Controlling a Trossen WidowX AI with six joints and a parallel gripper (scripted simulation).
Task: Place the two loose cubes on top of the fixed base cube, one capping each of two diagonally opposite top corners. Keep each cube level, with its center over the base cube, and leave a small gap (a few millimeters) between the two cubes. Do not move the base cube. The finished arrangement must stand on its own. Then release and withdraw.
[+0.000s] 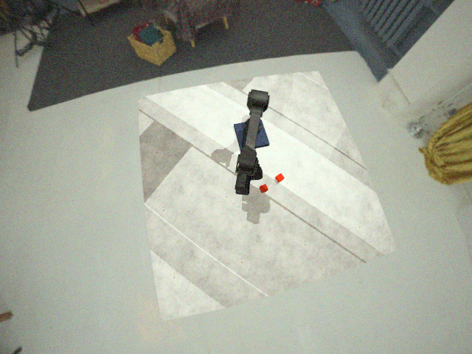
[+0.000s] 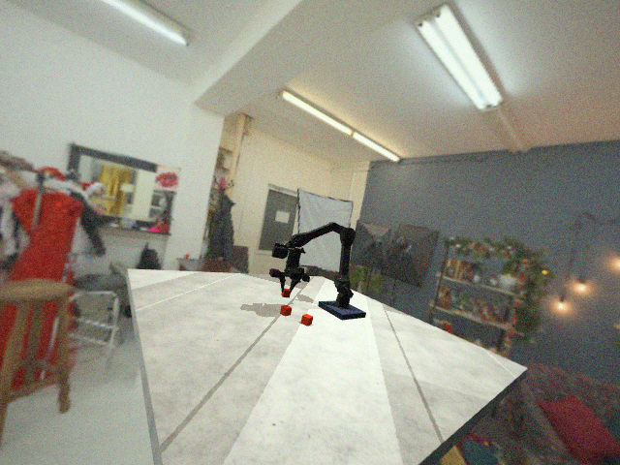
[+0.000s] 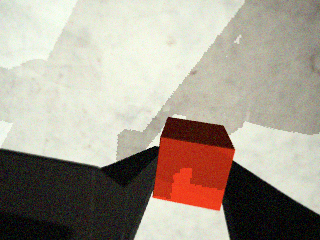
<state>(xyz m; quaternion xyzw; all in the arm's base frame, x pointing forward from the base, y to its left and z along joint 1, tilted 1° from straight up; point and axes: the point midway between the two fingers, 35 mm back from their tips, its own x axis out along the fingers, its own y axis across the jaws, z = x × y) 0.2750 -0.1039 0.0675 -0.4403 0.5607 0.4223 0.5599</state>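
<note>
Now: gripper tip 110 mm to the right of the red cube, 50 mm short of it and 40 mm above it.
</note>
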